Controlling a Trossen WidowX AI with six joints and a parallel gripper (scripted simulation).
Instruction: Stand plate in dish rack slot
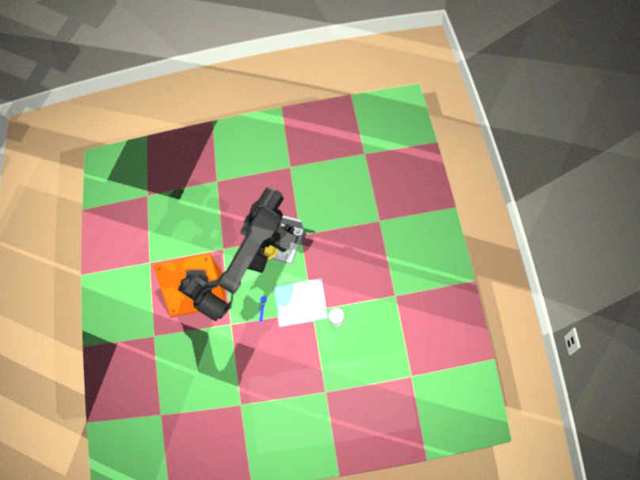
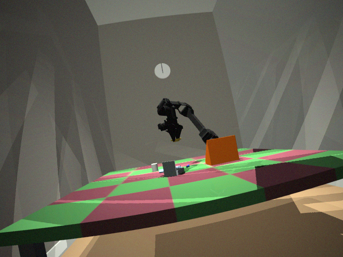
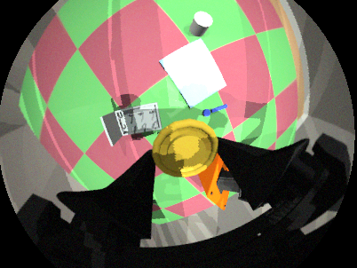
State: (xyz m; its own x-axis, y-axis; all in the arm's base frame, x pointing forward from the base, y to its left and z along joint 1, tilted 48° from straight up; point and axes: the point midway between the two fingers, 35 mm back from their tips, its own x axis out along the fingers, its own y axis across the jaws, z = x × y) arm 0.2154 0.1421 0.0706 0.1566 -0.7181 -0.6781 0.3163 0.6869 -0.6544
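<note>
My gripper tip is 160 mm above the grey dish rack, 90 mm to the right of it and 30 mm short of it. Round my gripper tip: blue spoon 180 mm below, 110 mm to the right, 50 mm behind; light blue mat 180 mm below, 110 mm to the right, 70 mm ahead; yellow plate 10 mm above.
</note>
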